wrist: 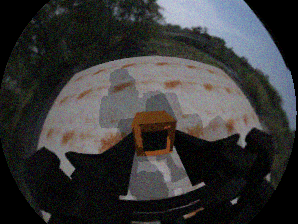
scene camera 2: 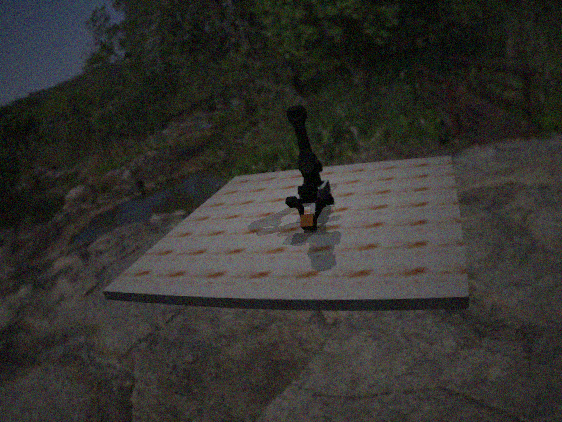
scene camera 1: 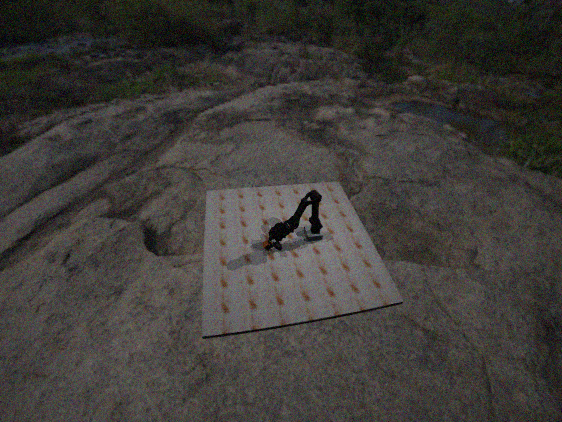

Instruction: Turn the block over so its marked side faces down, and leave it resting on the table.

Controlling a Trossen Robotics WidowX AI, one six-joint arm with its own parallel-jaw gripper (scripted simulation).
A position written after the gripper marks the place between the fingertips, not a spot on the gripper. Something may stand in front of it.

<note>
In view: the gripper (scene camera 2: 308, 221).
The gripper is seen too in the wrist view (wrist: 153, 132).
</note>
